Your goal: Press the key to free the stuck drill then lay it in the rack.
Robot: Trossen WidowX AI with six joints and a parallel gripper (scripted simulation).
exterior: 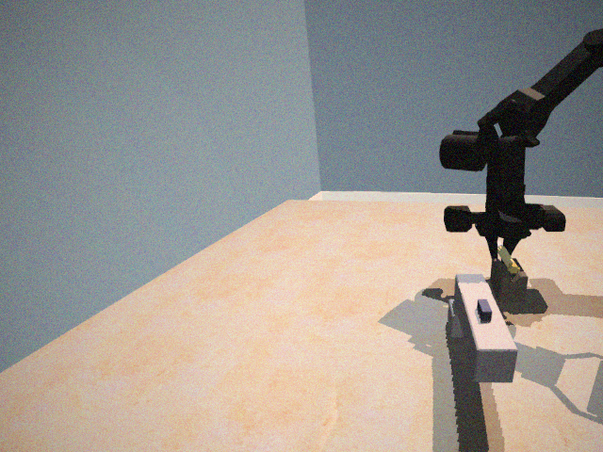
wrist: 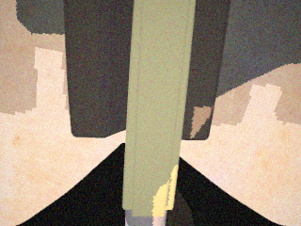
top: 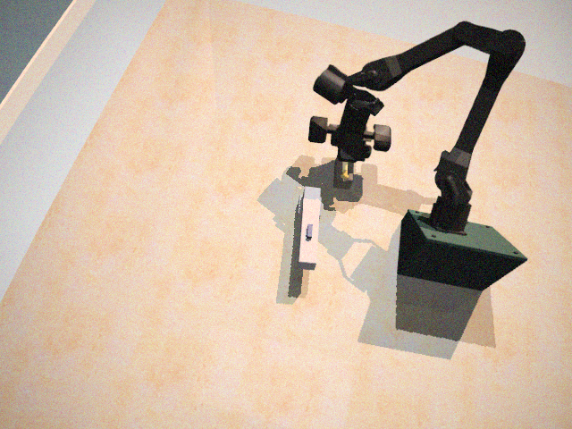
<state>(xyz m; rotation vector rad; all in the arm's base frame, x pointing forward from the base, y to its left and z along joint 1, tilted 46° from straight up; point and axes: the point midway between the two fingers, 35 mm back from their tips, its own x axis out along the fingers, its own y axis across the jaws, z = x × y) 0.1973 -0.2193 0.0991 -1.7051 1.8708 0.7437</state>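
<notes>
My gripper tip is 40 mm to the right of the drill and 30 mm below it. From my gripper tip the other things lie so: dark key 70 mm ahead, 250 mm to the left, 40 mm above; then rack 50 mm to the left.
</notes>
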